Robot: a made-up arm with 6 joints. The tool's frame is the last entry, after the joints.
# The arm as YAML. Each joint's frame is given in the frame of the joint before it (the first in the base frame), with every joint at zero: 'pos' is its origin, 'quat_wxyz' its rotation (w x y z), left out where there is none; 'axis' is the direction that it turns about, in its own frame. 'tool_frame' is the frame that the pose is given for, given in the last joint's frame.
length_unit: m
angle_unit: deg
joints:
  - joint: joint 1
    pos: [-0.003, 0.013, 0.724]
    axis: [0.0, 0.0, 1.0]
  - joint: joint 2
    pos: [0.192, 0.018, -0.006]
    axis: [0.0, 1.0, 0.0]
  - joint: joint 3
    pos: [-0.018, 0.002, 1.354]
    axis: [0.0, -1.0, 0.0]
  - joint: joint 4
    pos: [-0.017, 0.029, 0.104]
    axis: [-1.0, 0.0, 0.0]
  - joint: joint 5
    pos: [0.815, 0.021, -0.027]
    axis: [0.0, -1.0, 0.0]
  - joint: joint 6
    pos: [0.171, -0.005, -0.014]
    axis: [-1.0, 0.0, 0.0]
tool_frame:
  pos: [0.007, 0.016, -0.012]
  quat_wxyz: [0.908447, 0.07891, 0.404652, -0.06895]
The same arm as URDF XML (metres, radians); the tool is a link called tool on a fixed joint. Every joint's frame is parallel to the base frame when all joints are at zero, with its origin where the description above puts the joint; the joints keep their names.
<robot name="arm">
<link name="base_link"/>
<link name="link1"/>
<link name="link2"/>
<link name="link3"/>
<link name="link4"/>
<link name="link5"/>
<link name="link6"/>
<link name="tool"/>
<joint name="joint 1" type="continuous"><parent link="base_link"/><child link="link1"/><origin xyz="-0.003 0.013 0.724"/><axis xyz="0 0 1"/></joint>
<joint name="joint 2" type="continuous"><parent link="link1"/><child link="link2"/><origin xyz="0.192 0.018 -0.006"/><axis xyz="0 1 0"/></joint>
<joint name="joint 3" type="continuous"><parent link="link2"/><child link="link3"/><origin xyz="-0.018 0.002 1.354"/><axis xyz="0 -1 0"/></joint>
<joint name="joint 4" type="continuous"><parent link="link3"/><child link="link4"/><origin xyz="-0.017 0.029 0.104"/><axis xyz="-1 0 0"/></joint>
<joint name="joint 5" type="continuous"><parent link="link4"/><child link="link5"/><origin xyz="0.815 0.021 -0.027"/><axis xyz="0 -1 0"/></joint>
<joint name="joint 6" type="continuous"><parent link="link5"/><child link="link6"/><origin xyz="0.171 -0.005 -0.014"/><axis xyz="-1 0 0"/></joint>
<joint name="tool_joint" type="fixed"><parent link="link6"/><child link="tool"/><origin xyz="0.007 0.016 -0.012" rpy="0.1319 0.8422 -0.0924"/></joint>
</robot>

